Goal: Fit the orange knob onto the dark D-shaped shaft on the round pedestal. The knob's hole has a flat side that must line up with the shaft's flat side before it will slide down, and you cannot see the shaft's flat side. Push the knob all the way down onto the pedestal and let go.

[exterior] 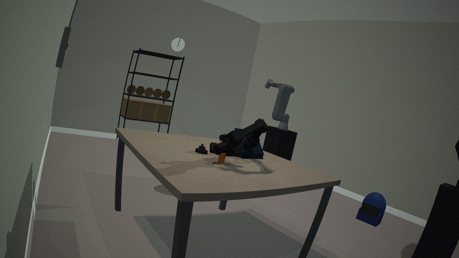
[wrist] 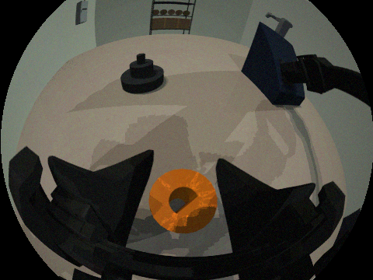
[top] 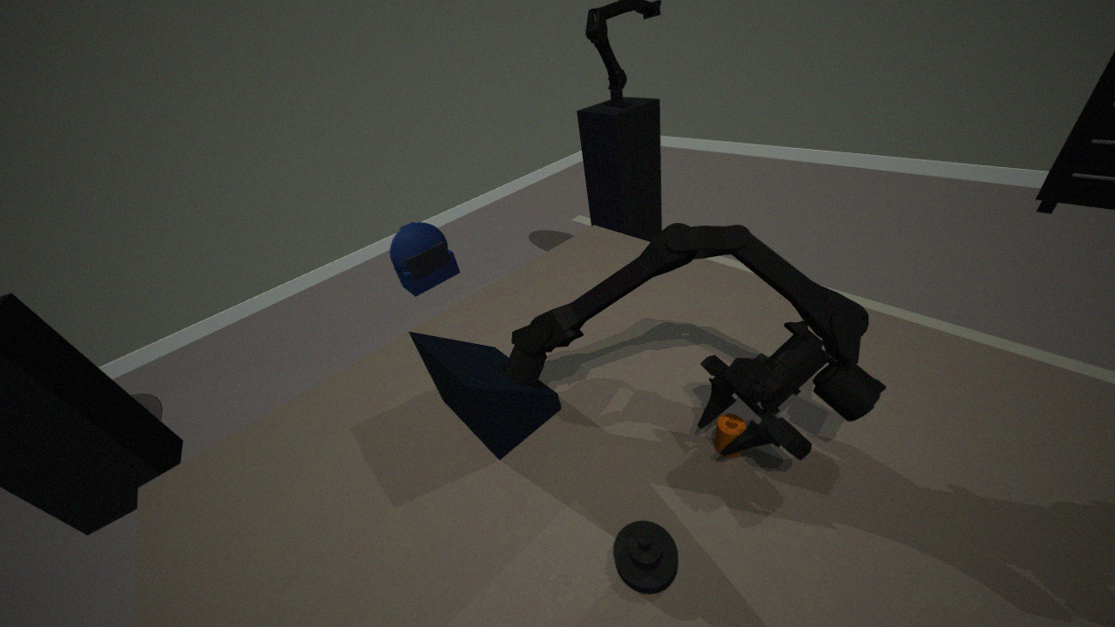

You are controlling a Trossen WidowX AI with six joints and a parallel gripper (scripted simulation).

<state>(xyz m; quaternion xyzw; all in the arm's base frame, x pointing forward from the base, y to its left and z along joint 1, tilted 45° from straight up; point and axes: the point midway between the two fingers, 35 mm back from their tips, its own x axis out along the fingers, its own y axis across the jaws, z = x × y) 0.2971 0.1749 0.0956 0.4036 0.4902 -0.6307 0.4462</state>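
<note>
Right now the orange knob is 3 cm to the left of my gripper tip, 1 cm below it and 1 cm ahead of it. The rest, counted from my gripper tip: round dark pedestal (19 cm to the right, 5 cm ahead, 1 cm below).
</note>
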